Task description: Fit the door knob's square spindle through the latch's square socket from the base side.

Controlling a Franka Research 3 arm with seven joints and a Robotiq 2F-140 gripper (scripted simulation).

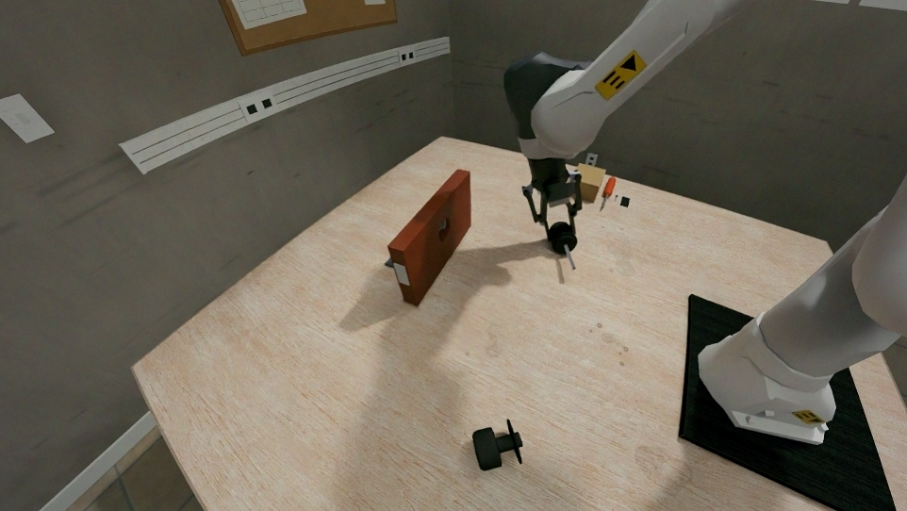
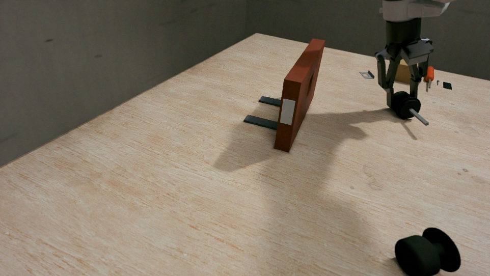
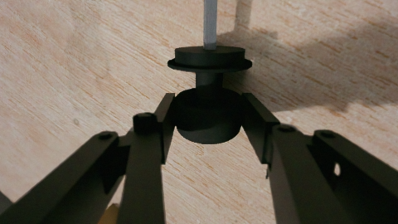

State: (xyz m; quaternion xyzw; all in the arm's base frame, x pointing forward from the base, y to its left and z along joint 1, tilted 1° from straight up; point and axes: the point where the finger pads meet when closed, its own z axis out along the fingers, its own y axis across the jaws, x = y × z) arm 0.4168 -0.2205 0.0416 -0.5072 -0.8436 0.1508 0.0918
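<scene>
Right now the black door knob is 3 cm to the left of my hand, 2 cm below it and 2 cm behind it. Also, from my hand: red-brown wooden door slab 24 cm ahead, 19 cm to the left, 4 cm above; then grey latch plate 34 cm to the left, 23 cm ahead, 5 cm above; then tan box 30 cm to the right, 2 cm below, 2 cm behind.
</scene>
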